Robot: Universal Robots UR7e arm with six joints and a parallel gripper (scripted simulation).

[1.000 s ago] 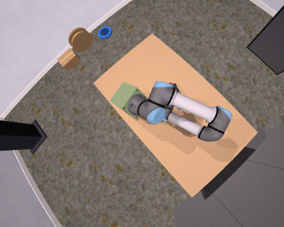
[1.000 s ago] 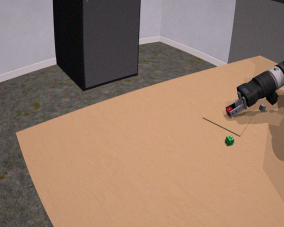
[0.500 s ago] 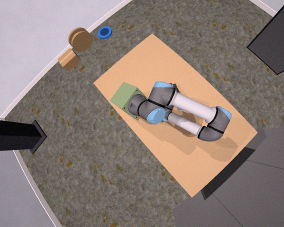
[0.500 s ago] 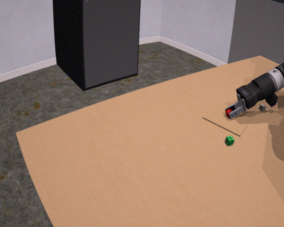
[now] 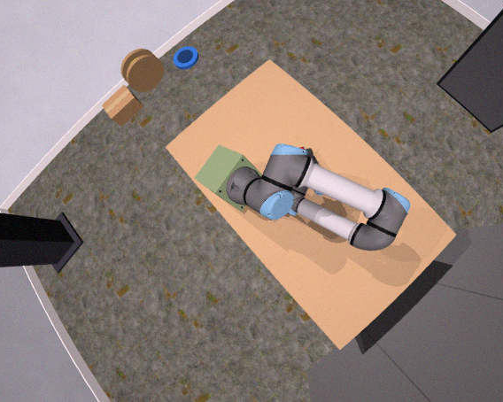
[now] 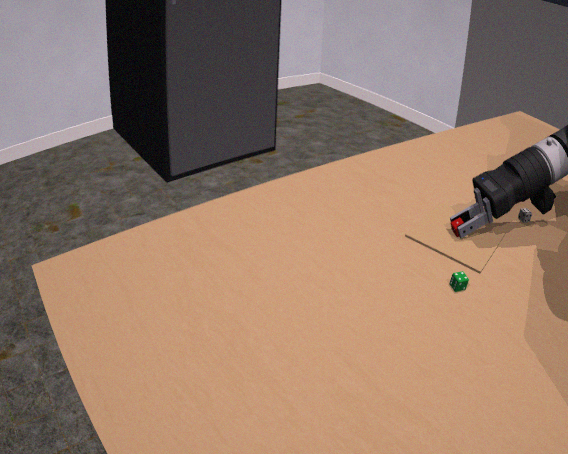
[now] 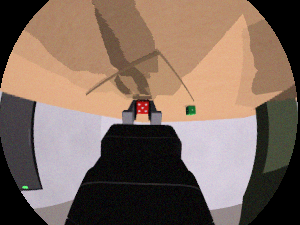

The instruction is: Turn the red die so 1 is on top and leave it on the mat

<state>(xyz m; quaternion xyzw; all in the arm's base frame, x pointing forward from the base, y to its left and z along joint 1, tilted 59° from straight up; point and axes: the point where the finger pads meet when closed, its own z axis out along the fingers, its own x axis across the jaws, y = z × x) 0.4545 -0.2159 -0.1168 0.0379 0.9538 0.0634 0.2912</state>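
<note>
The mat lies 20 mm below my hand. Round my hand: white die (160 mm to the right, 70 mm behind, 10 mm below); then red die (10 mm to the left, 10 mm below); then green die (120 mm to the left, 60 mm behind, 10 mm below).
</note>
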